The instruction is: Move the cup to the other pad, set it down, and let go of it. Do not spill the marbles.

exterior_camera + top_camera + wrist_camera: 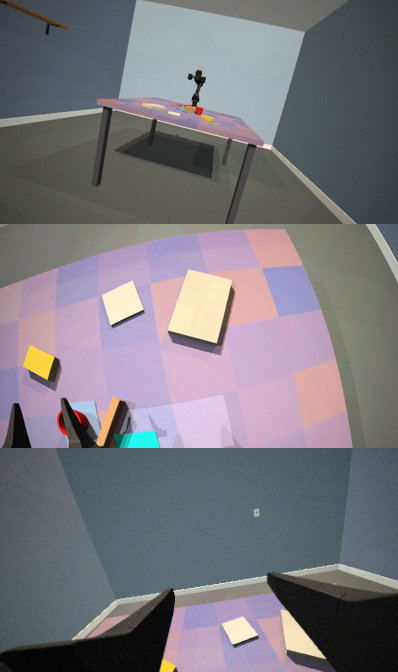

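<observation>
My gripper tip is 330 mm above the red cup, 110 mm to the right of it and 20 mm past it. The rest, counted from my gripper tip: light blue pad (380 mm below, 110 mm to the left, 20 mm behind); then wooden block (350 mm below, 70 mm behind, 30 mm to the left); then teal pad (380 mm below, 120 mm behind, 40 mm to the right).
</observation>
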